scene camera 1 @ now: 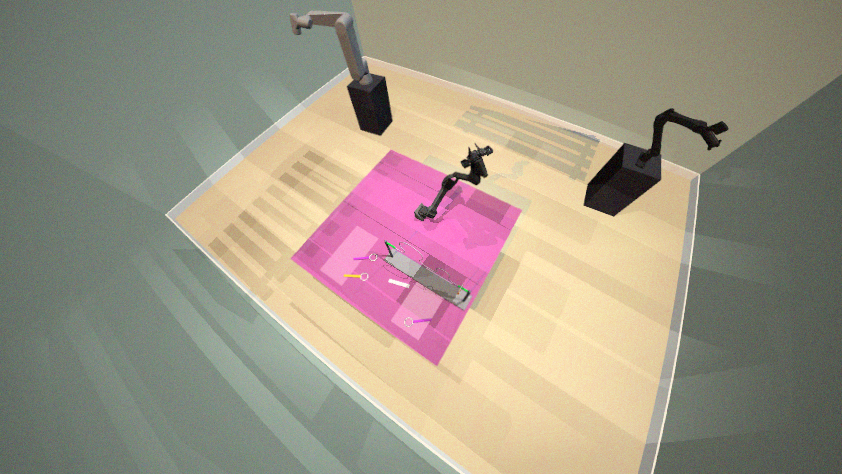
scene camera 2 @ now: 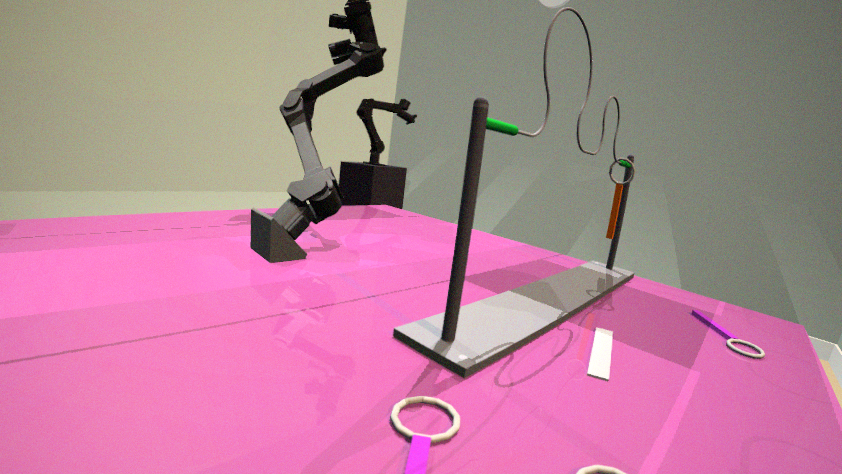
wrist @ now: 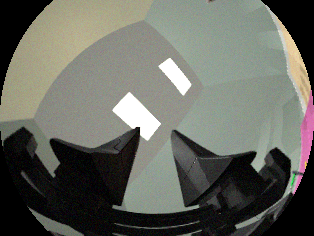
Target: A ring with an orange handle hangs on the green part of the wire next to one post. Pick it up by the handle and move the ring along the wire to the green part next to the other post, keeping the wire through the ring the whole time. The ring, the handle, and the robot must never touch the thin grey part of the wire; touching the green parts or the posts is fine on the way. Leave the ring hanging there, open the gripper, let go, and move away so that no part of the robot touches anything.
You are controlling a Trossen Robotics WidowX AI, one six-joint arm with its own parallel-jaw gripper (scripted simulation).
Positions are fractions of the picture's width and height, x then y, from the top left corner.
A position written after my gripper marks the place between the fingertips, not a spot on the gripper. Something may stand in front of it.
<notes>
In view: my gripper (wrist: 0.50, 0.56) and a white strip (scene camera 2: 0.71, 0.77).
The wrist view misses the white strip: it is out of frame.
</notes>
